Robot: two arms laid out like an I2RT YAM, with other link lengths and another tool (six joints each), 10 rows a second.
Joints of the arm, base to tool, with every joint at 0 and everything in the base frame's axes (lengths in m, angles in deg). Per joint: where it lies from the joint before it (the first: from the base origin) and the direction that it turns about. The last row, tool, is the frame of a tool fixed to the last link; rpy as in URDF.
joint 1: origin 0 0 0.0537 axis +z
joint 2: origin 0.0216 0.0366 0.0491 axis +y
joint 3: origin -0.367 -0.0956 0 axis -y
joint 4: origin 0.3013 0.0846 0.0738 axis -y
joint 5: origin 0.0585 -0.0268 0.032 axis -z
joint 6: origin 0.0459 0 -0.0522 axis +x
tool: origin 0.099 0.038 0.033 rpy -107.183 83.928 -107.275
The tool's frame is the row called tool.
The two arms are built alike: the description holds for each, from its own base.
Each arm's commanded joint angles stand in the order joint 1, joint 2, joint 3, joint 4, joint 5, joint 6.
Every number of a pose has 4 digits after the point. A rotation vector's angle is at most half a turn.
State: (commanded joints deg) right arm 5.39 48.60 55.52 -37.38 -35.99 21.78; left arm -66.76 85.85 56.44 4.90 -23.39 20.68
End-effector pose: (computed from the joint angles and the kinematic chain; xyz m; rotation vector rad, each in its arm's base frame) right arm 0.2108 0.1229 0.4266 -0.2075 2.1305 0.8845; left arm 0.2571 -0.4004 0.3316 1.0854 1.6724 -0.1693
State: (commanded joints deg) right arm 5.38 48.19 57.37 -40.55 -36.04 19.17; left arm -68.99 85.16 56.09 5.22 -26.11 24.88
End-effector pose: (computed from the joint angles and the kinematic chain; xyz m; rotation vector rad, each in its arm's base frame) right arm 0.2015 0.1238 0.4335 -0.2494 2.1332 0.8604; left arm 0.2422 -0.4045 0.3375 1.1345 1.6118 -0.1069
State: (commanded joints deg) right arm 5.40 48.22 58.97 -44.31 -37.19 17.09; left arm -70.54 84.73 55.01 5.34 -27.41 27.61
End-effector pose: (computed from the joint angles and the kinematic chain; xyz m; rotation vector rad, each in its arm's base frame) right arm 0.1923 0.1263 0.4367 -0.2874 2.1559 0.8677; left arm 0.2304 -0.4064 0.3335 1.1846 1.5774 -0.0661
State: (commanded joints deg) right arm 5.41 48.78 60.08 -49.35 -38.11 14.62; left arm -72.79 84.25 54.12 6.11 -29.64 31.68
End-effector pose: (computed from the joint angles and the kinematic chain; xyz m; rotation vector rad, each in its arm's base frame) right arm 0.1846 0.1286 0.4315 -0.3170 2.2144 0.8777; left arm 0.2145 -0.4104 0.3339 1.2371 1.5164 -0.0105
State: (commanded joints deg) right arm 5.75 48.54 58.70 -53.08 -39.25 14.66; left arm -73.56 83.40 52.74 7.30 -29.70 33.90
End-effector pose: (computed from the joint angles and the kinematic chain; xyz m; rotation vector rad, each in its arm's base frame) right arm 0.1763 0.1308 0.4152 -0.3053 2.2915 0.9236; left arm 0.2062 -0.4091 0.3327 1.2651 1.4791 0.0019
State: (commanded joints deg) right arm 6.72 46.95 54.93 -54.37 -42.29 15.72; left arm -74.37 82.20 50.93 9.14 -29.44 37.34
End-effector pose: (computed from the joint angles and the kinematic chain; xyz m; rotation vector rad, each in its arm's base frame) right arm 0.1616 0.1366 0.3945 -0.3102 2.3423 1.0179; left arm 0.1959 -0.4073 0.3323 1.3025 1.4215 0.0184
